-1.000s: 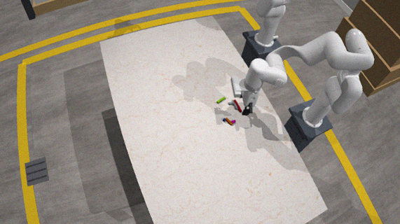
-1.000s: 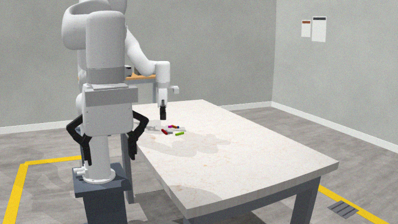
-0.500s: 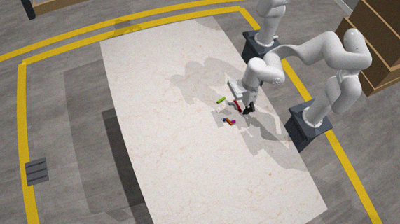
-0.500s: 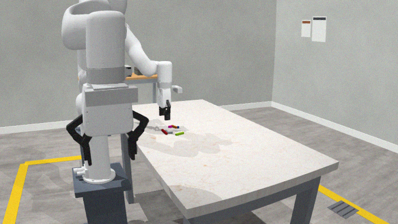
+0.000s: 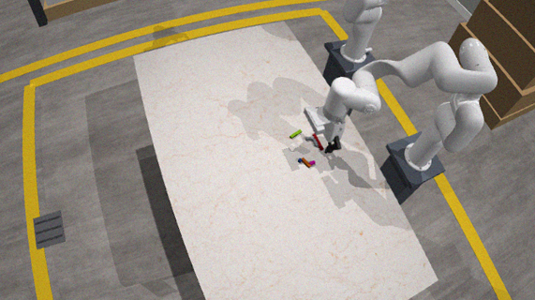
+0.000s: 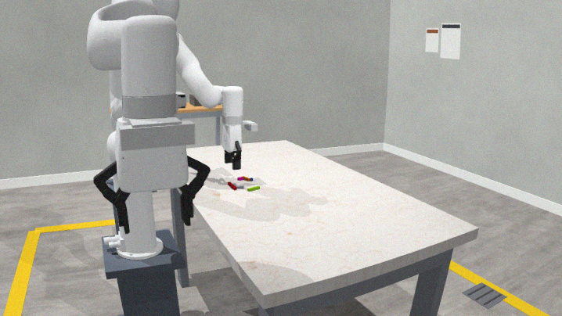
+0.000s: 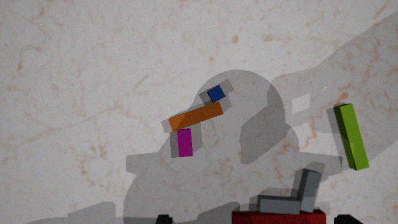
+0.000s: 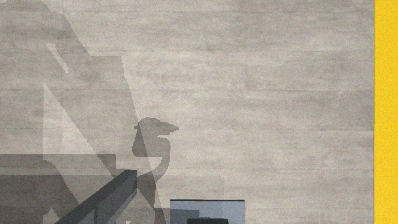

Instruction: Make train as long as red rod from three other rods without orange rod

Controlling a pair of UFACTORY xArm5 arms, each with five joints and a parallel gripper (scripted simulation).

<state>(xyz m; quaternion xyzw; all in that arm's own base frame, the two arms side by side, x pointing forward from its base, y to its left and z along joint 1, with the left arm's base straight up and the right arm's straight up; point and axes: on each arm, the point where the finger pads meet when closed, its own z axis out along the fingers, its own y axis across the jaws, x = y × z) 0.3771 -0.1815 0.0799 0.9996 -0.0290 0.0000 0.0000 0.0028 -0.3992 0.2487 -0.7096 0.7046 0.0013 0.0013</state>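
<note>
Right now my left hand is 1 cm past the red rod, 3 cm to the left of it and 7 cm above it. Round my left hand: orange rod (6 cm ahead, 3 cm to the left, 7 cm below); then blue rod (8 cm ahead, 2 cm to the left, 7 cm below); then magenta rod (4 cm ahead, 4 cm to the left, 7 cm below).
</note>
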